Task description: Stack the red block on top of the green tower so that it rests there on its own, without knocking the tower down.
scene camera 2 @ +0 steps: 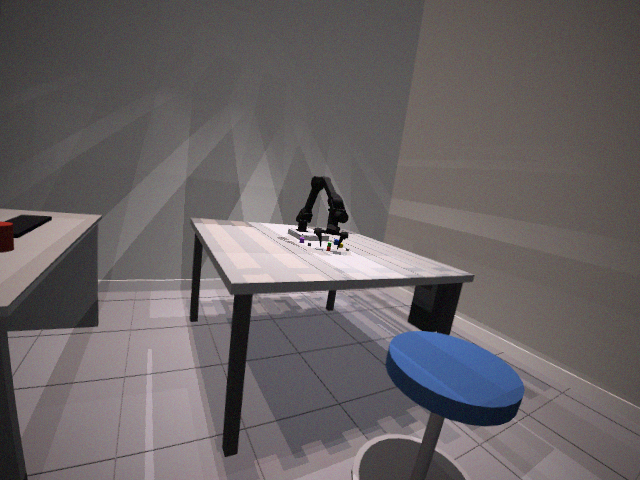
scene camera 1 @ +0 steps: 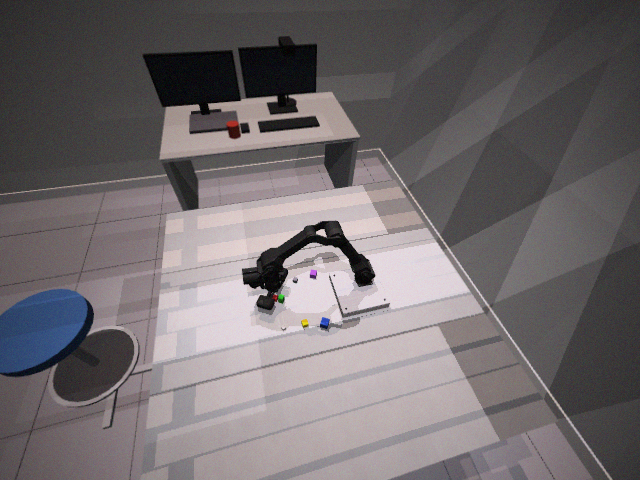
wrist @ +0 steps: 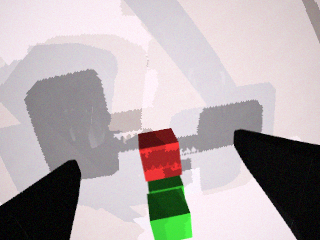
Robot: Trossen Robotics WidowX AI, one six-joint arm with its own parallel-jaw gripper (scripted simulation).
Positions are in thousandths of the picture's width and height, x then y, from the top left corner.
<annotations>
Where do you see a red block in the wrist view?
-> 498, 631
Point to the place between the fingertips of the gripper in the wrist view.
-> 492, 640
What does the gripper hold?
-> Nothing.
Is the gripper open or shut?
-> Open.
</annotations>
